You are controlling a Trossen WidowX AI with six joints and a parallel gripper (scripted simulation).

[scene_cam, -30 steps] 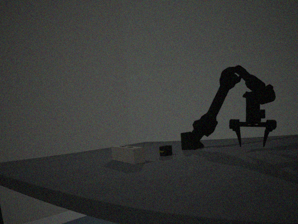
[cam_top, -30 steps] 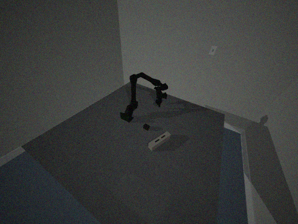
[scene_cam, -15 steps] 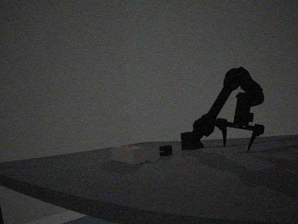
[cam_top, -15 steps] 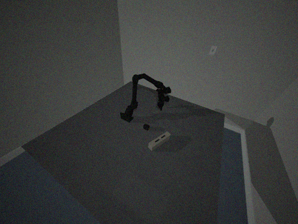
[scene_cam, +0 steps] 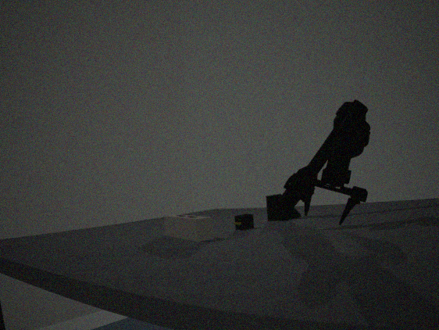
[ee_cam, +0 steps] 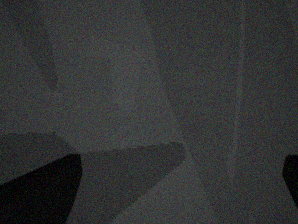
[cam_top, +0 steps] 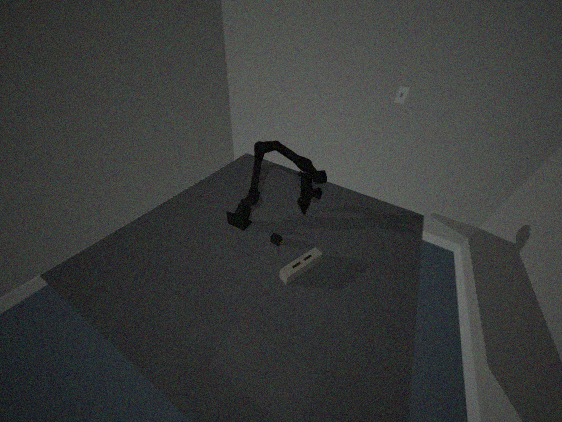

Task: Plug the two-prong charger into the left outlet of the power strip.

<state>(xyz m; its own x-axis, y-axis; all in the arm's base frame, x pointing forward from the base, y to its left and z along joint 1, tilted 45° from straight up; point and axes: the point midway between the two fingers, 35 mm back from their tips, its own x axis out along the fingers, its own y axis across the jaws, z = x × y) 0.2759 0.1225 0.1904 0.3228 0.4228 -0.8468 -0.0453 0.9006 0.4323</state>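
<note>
Now: gripper tip 5 cm past the charger and 26 cm to the left of it.
</note>
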